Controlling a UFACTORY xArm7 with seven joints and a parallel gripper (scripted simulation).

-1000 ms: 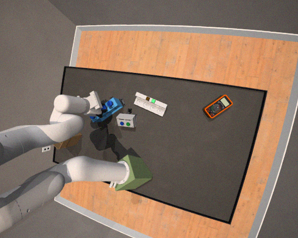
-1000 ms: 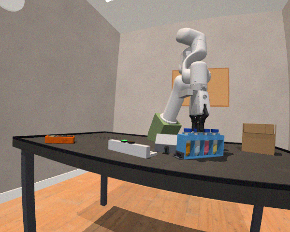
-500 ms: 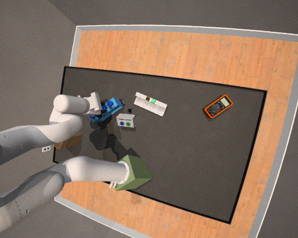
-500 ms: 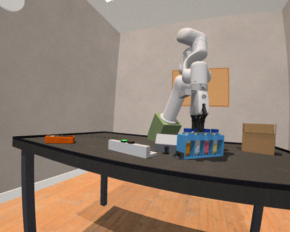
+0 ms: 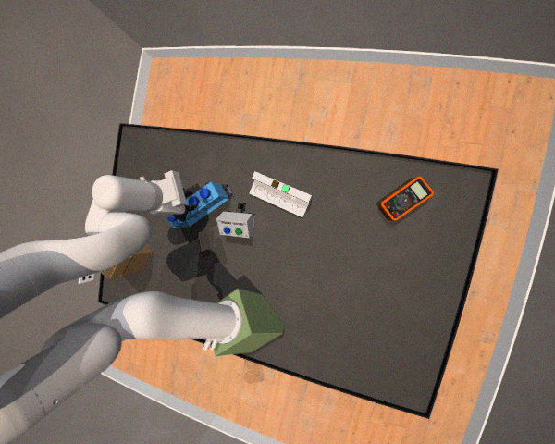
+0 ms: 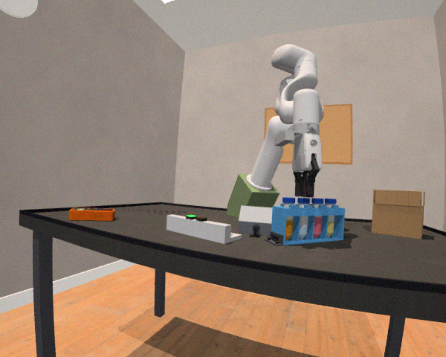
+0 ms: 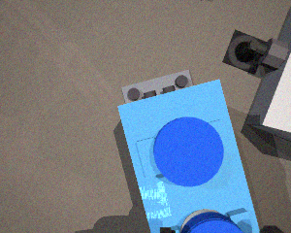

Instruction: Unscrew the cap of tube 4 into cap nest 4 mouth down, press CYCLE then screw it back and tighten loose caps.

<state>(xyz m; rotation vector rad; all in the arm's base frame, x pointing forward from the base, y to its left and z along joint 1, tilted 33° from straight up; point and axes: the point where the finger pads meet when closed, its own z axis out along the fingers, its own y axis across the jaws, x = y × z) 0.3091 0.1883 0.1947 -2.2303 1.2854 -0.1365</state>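
My hand is 40 mm short of the tube neck, 30 mm to the left of it and 30 mm above it. The rest, counted from my hand: blue cycle key (130 mm to the right, 80 mm below, 70 mm behind); then blue cap (40 mm ahead, 30 mm to the right, 30 mm below); then key housing (150 mm to the right, 90 mm below, 40 mm behind).
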